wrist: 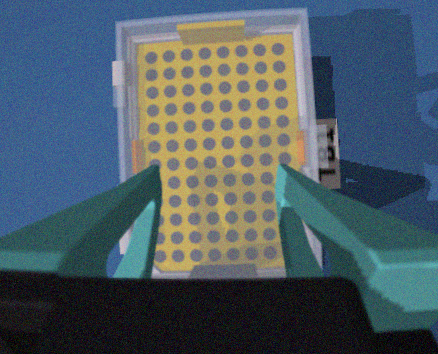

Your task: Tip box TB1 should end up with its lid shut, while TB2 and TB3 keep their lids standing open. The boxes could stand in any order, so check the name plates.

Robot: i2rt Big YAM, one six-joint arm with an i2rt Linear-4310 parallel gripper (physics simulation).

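Frame: origin at the arm's base, x left, y back, z up, level; centimetres.
Seen in the pictures: gripper, fingertip midpoint: [218, 177].
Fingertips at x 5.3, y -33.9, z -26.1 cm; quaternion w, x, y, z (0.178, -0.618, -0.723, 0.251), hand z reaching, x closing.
Observation:
Offsets run from my fingertips to a thing's top centre. "spot": to the spot under its first point. Level surfaces: height alone.
Tip box TB1 @[dz -0.4, dx -1.4, dy +0.9 cm] [216, 115] is seen from above, with a yellow top full of round grey holes. Its name plate @[spot: dz -7.9, dx -2.3, dy +6.5 cm] [329, 159] is on the right side, partly covered by a translucent tab. A clear, frosty lid @[spot: dz -0.4, dx -5.3, dy +2.9 cm] [306, 65] shows as a pale border around the box and appears to lie down over it. My gripper [218, 177] is partly open with nothing between its fingers. Its two teal fingers are over the lower part of the box, one near each long side. The near edge is partly hidden by the gripper body. TB2 and TB3 do not show in this view.
White hinge pieces [118, 73] are on the box's left side. Orange pieces [301, 146] show at both long sides, and a yellow tab @[dz -0.7, dx -6.6, dy -1.5 cm] [211, 32] at the far edge. Dark shadows fall on the blue surface @[dz -8.1 cm] [55, 100] to the right of the box.

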